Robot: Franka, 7 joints.
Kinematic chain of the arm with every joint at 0, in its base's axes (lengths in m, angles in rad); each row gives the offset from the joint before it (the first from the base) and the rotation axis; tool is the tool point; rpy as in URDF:
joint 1: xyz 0 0 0.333 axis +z
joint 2: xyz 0 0 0 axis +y
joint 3: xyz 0 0 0.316 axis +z
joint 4: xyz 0.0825 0 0 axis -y
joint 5: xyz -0.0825 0 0.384 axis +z
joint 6: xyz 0 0 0 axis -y
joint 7: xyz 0.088 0 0 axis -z
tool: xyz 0 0 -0.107 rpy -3.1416 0 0
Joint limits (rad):
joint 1: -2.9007..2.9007
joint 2: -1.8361..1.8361
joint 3: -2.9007..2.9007
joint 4: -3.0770..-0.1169
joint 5: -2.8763..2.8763
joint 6: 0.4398..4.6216
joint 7: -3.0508..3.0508
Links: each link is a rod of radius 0.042 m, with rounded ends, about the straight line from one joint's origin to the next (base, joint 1, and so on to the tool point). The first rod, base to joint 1, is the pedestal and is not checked.
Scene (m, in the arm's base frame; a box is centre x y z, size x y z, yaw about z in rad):
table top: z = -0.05
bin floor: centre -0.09 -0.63 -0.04 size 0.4 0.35 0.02 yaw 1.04
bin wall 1: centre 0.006 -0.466 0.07 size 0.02 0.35 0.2 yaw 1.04
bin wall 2: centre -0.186 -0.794 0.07 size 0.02 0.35 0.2 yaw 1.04
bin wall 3: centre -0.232 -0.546 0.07 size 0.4 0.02 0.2 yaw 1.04
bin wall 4: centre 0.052 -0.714 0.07 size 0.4 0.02 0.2 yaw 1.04
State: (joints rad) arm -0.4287 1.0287 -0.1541 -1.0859 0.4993 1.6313 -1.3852
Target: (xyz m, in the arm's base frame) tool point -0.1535 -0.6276 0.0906
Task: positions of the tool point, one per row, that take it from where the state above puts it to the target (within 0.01 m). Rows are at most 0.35 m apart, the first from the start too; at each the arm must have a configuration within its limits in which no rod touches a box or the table.
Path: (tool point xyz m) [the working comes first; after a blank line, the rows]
Joints at the target: -1.2485 1.1655 -0.7322 -1.3649 0.3877 1.6708 -1.3852
Straight joint move there: touches bin wall 4.

1: 0.4308 -0.5480 0.1939
2: 0.1453 -0.6580 0.2401
3: -0.1535 -0.6276 0.3015
4: -0.1512 -0.6377 0.1994
5: -0.1535 -0.6276 0.0906

